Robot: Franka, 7 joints.
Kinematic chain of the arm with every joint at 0, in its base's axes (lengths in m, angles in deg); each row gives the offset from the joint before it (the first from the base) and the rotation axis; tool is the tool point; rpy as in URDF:
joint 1: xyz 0 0 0.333 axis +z
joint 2: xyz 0 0 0 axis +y
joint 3: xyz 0 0 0.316 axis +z
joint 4: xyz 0.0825 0 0 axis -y
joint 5: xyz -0.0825 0 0.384 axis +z
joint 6: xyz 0 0 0 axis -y
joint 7: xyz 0.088 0 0 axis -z
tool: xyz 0 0 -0.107 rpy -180 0 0
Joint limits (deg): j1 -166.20..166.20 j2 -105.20..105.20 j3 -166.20..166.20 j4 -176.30..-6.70 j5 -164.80..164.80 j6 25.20..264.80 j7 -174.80..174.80
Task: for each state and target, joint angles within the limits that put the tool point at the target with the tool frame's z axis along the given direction. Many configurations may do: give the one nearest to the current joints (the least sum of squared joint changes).
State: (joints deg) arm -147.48 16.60 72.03 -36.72 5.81 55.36 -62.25
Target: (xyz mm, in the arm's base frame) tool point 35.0 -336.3 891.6 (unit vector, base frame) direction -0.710 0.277 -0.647
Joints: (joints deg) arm -163.56 -22.06 63.59 -58.58 -41.18 48.12 -62.25
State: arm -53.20 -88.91 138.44 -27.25 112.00 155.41 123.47
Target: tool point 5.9 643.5 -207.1 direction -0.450 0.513 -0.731
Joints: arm -75.62 -105.20 156.59 -44.64 119.09 145.10 123.47
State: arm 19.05 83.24 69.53 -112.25 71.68 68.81 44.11
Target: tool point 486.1 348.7 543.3 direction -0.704 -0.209 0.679
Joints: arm -18.89 71.97 85.76 -83.54 69.26 58.45 44.11
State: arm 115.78 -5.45 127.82 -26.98 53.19 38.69 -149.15
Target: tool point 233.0 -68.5 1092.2 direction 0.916 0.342 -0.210
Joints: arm 154.49 -5.63 153.92 -11.33 70.16 85.57 -149.15
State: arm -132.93 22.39 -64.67 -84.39 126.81 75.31 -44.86
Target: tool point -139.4 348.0 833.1 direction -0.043 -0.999 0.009
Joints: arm -160.35 -15.23 -86.67 -79.44 100.40 25.20 -44.86
